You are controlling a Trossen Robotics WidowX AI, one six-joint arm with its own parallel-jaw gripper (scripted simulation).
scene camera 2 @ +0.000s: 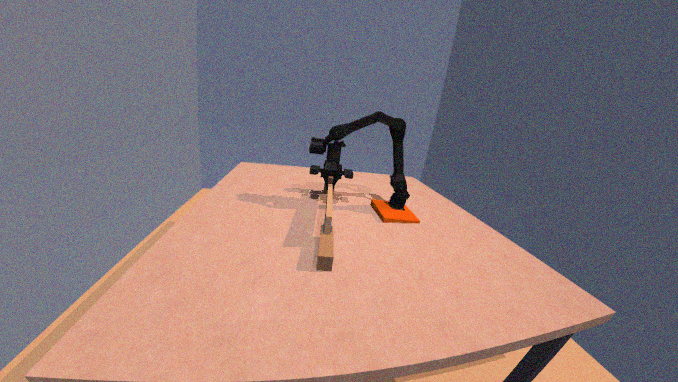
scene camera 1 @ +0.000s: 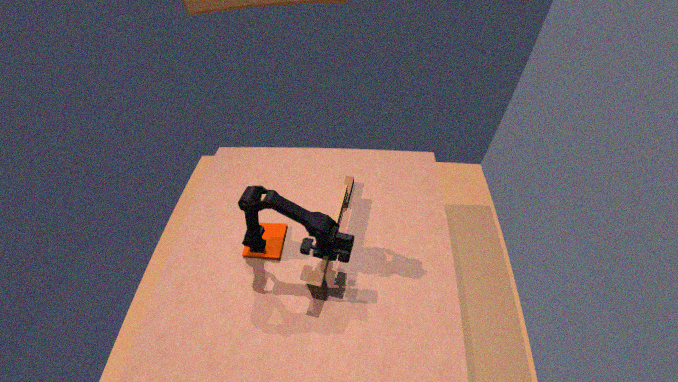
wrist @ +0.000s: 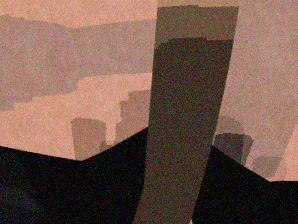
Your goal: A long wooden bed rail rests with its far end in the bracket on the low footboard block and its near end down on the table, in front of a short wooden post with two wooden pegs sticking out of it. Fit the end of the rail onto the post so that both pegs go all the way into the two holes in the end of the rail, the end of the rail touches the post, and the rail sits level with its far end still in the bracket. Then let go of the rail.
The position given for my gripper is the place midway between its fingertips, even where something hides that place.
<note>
I see my gripper (wrist: 168, 136) and a wooden rail (wrist: 192, 53).
</note>
